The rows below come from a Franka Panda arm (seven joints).
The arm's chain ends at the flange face. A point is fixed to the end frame.
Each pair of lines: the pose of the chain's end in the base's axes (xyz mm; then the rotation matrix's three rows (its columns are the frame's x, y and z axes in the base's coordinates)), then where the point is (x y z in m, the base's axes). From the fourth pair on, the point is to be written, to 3 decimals.
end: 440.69 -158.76 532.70; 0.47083 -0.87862 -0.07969; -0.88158 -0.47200 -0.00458; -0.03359 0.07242 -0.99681
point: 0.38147 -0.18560 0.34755
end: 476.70 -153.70 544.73; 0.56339 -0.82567 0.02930; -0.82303 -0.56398 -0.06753; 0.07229 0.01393 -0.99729
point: 0.44102 -0.19707 0.35670
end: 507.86 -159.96 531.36; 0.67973 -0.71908 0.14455; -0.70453 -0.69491 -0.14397; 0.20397 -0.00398 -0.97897
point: 0.49971 -0.22429 0.34615
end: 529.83 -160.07 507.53; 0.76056 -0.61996 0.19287; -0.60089 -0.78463 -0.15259; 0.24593 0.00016 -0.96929
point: 0.536 -0.230 0.324
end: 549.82 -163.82 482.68; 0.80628 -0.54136 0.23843; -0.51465 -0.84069 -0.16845; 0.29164 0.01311 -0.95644
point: 0.569 -0.240 0.303
